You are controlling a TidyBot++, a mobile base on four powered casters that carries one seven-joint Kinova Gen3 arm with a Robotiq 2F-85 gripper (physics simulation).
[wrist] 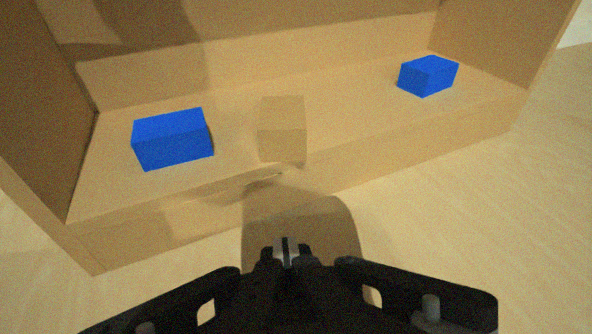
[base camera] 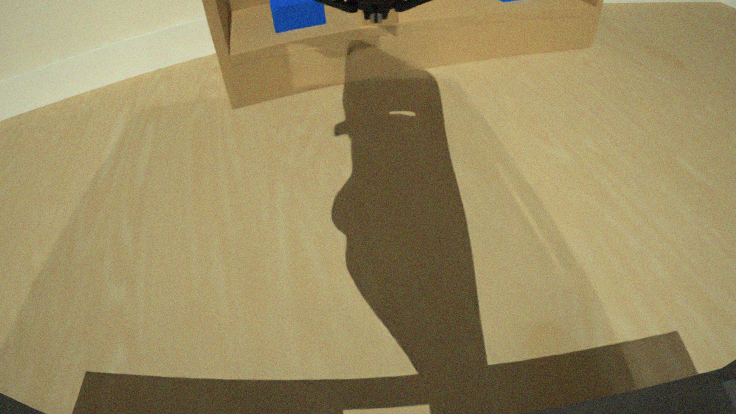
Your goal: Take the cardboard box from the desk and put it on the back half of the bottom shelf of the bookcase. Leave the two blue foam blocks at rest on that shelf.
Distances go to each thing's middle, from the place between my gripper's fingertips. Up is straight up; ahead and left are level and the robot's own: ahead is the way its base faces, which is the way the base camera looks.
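Labels:
Cardboard box (wrist: 282, 132): 60 mm below my hand, 20 mm to the right of it, 230 mm ahead of it.

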